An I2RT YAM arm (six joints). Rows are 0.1 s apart.
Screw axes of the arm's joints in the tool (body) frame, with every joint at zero. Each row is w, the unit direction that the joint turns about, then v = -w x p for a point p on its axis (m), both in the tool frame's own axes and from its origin. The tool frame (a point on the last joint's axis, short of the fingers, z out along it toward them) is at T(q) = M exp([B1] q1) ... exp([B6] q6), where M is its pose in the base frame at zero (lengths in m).
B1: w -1 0 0 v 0 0.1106 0
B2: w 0 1 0 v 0.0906 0 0.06
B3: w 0 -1 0 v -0.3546 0 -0.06
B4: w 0 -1 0 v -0.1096 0 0
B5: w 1 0 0 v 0 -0.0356 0
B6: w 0 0 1 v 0 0 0
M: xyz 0.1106 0 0.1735 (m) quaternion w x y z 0.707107 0 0.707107 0
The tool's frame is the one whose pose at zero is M.
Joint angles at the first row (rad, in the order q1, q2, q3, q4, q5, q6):
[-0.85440 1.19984 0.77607 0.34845 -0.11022 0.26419]
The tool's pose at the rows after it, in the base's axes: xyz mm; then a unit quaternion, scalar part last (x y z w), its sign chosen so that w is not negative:
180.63 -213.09 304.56 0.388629 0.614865 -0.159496 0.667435
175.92 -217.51 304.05 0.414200 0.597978 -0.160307 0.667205
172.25 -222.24 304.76 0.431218 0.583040 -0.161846 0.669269
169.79 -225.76 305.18 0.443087 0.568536 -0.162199 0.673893
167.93 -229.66 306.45 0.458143 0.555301 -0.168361 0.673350
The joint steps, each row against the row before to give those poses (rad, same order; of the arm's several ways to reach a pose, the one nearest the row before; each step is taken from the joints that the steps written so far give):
[-0.02337 -0.00786 -0.01505 0.02411 0.03082 0.06026]
[-0.02009 0.00199 -0.00083 0.00282 0.02322 0.04226]
[-0.01899 0.00605 0.00366 0.00895 0.01347 0.03062]
[-0.01311 0.00627 -0.00005 0.01901 0.01099 0.02725]
[-0.01013 0.00788 0.00889 0.00163 0.02647 0.02004]

